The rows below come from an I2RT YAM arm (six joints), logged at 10 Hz.
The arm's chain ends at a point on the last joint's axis. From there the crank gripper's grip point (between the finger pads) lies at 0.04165 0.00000 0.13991 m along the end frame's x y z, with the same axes.
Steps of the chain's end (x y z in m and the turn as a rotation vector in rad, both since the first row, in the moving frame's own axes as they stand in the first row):
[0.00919 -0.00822 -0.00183 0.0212 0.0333 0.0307]
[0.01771 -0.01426 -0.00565 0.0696 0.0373 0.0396]
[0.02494 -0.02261 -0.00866 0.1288 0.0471 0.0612]
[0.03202 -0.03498 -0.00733 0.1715 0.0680 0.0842]
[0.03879 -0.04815 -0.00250 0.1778 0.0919 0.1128]
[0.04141 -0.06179 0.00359 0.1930 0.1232 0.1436]
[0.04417 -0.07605 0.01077 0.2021 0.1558 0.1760]
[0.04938 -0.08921 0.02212 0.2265 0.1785 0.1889]
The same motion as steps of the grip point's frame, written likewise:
[0.01385 -0.00982 -0.00331 0.0212 0.0333 0.0307]
[0.02305 -0.02218 -0.00758 0.0696 0.0373 0.0396]
[0.03193 -0.03770 -0.01176 0.1288 0.0471 0.0612]
[0.04223 -0.05469 -0.01222 0.1715 0.0680 0.0842]
[0.05249 -0.06709 -0.00867 0.1778 0.0919 0.1128]
[0.05962 -0.08083 -0.00455 0.1930 0.1232 0.1436]
[0.06695 -0.09411 0.00060 0.2021 0.1558 0.1760]
[0.07543 -0.10939 0.00995 0.2265 0.1785 0.1889]

